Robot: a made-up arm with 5 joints.
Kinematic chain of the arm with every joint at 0, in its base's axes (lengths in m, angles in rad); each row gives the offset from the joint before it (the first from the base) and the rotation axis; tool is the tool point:
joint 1: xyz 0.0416 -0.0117 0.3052 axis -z
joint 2: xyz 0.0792 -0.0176 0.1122 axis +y
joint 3: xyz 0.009 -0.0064 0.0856 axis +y
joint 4: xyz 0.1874 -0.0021 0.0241 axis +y
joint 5: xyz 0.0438 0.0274 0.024 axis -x
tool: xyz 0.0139 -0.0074 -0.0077
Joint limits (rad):
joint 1: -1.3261..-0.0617
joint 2: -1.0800..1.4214
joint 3: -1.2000..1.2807
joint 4: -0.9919..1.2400
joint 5: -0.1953..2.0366
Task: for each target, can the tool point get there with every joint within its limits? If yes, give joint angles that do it. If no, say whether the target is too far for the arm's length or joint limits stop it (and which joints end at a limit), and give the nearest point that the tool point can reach.
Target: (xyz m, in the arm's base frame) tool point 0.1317 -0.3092 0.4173
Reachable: no: joint limits stop it (at a limit: joint 1, joint 2, joint 3, joint 4) | nearest point 0.0034 -0.1935 0.5542 | short by 0.220 m
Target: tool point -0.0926 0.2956 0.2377
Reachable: no: joint limits stop it (at a limit: joint 1, joint 5) | nearest point 0.1081 0.2455 0.2377 | short by 0.207 m
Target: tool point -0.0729 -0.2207 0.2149
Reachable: no: joint limits stop it (at a limit: joint 2, joint 3, joint 5) | nearest point 0.0148 -0.0606 0.2932 | short by 0.199 m
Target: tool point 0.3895 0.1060 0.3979
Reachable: yes | joints -0.3495 0.6534 -0.3429 0.9812 1.2093
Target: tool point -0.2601 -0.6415 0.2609
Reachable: no: too far | nearest point -0.0406 -0.1833 0.5583 | short by 0.589 m
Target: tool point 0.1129 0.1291 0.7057
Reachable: yes | joints -1.1294 -0.2364 -0.5067 -0.8064 1.8241
